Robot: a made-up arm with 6 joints.
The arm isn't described. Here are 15 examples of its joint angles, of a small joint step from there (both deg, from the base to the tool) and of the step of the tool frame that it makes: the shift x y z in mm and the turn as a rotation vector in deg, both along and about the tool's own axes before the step.
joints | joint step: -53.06 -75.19 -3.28 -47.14 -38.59 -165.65 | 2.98 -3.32 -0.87 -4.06 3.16 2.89
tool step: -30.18 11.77 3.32 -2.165 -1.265 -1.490
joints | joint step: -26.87 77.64 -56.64 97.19 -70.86 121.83 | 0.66 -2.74 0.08 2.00 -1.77 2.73
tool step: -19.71 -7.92 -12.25 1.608 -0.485 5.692
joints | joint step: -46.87 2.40 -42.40 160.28 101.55 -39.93 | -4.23 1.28 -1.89 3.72 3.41 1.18
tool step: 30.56 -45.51 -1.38 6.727 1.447 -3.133
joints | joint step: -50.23 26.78 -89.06 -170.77 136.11 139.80 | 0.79 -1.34 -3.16 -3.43 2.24 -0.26
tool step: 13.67 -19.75 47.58 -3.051 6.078 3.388
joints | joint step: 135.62 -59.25 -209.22 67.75 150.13 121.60 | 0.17 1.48 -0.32 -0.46 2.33 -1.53
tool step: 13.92 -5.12 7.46 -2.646 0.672 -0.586
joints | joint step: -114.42 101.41 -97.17 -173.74 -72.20 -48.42 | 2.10 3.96 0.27 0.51 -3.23 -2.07
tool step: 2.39 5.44 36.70 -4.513 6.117 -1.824
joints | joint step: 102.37 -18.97 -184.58 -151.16 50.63 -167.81 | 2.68 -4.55 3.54 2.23 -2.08 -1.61
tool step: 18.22 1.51 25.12 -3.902 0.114 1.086
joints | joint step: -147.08 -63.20 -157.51 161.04 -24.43 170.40 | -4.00 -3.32 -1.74 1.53 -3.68 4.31
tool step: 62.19 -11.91 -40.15 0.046 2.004 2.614
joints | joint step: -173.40 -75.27 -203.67 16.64 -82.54 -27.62 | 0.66 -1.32 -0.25 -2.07 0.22 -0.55
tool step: 6.28 0.39 17.41 1.201 2.296 -1.040
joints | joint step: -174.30 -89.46 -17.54 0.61 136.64 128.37 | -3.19 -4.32 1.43 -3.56 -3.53 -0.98
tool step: 20.29 -9.42 -6.13 5.666 -3.065 4.433
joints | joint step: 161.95 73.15 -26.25 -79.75 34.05 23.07 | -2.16 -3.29 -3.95 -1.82 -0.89 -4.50
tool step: 25.50 62.92 -33.60 -4.246 5.386 -0.877
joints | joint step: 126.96 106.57 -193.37 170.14 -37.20 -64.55 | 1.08 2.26 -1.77 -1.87 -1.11 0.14
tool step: -4.91 16.71 1.56 -1.135 0.847 -2.094
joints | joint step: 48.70 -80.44 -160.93 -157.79 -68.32 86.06 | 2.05 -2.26 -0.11 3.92 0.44 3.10
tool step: -1.69 14.26 -33.23 -3.523 4.114 5.552
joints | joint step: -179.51 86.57 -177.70 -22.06 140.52 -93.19 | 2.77 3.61 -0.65 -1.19 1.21 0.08
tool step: 42.88 16.82 18.58 3.069 -3.472 -1.301
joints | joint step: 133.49 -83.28 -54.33 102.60 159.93 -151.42 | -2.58 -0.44 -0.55 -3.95 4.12 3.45
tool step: 2.56 -8.28 7.44 3.944 0.714 8.632
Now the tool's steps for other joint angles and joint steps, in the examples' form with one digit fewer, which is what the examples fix.
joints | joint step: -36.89 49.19 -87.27 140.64 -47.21 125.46 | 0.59 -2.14 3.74 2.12 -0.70 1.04
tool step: 7.2 -19.9 -2.3 2.62 0.66 1.21
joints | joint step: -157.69 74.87 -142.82 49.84 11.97 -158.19 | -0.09 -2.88 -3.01 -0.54 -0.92 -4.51
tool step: -20.6 69.7 -36.5 -5.60 -3.11 -5.89
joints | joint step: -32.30 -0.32 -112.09 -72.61 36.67 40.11 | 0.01 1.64 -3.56 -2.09 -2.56 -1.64
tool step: 18.6 6.1 -6.1 -0.13 4.12 -2.27
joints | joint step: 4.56 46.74 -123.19 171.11 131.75 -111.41 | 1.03 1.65 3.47 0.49 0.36 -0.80
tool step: -13.8 -19.8 -51.9 -4.72 -0.47 0.36
